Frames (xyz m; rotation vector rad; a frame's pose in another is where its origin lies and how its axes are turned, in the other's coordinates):
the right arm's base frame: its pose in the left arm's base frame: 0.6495 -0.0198 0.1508 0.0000 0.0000 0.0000
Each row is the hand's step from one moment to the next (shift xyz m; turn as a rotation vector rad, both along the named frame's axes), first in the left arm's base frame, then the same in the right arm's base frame.
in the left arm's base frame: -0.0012 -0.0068 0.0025 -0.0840 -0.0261 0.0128
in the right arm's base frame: -0.0012 -0.0068 0.0025 -0.0840 -0.0261 0.0128
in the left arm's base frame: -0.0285 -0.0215 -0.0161 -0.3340 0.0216 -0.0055
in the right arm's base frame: -0.0285 -0.0215 -0.0161 -0.3340 0.0216 -0.0055
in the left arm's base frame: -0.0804 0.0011 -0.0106 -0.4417 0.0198 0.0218
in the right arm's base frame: -0.0804 0.0011 -0.0106 -0.4417 0.0198 0.0218
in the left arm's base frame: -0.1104 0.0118 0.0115 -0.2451 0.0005 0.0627
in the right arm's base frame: -0.1104 0.0118 0.0115 -0.2451 0.0005 0.0627
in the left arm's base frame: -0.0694 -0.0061 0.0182 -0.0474 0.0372 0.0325
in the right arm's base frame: -0.0694 -0.0061 0.0182 -0.0474 0.0372 0.0325
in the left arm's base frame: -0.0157 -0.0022 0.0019 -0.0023 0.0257 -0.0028
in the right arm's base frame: -0.0157 -0.0022 0.0019 -0.0023 0.0257 -0.0028
